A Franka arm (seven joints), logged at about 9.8 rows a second.
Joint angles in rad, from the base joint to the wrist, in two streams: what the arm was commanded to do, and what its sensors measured. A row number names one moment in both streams.
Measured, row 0:
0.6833, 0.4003, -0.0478, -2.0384, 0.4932, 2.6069, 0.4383
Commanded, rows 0 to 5:
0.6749, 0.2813, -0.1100, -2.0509, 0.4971, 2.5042, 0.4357
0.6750, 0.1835, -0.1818, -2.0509, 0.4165, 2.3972, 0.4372
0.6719, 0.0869, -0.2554, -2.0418, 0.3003, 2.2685, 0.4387
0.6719, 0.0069, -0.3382, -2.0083, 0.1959, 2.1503, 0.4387
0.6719, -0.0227, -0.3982, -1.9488, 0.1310, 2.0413, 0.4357
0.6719, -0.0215, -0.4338, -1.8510, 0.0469, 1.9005, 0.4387
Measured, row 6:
0.6647, -0.0157, -0.4068, -1.9223, 0.1276, 2.0066, 0.4250
